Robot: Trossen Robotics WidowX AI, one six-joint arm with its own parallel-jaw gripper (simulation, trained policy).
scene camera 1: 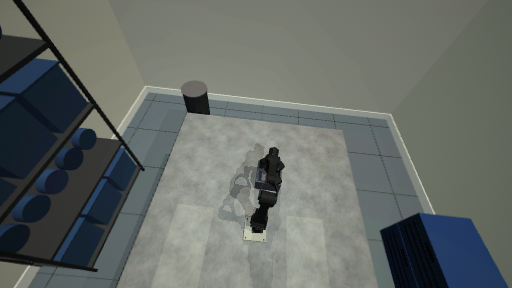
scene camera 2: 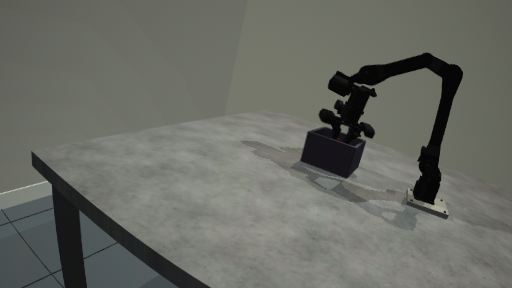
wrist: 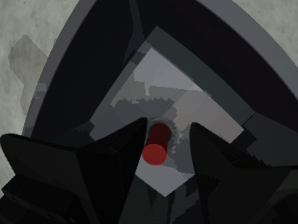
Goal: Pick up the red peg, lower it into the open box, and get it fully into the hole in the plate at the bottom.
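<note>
The gripper: in the pictures, wrist view included. Red peg: shown. Dark box: shown too.
</note>
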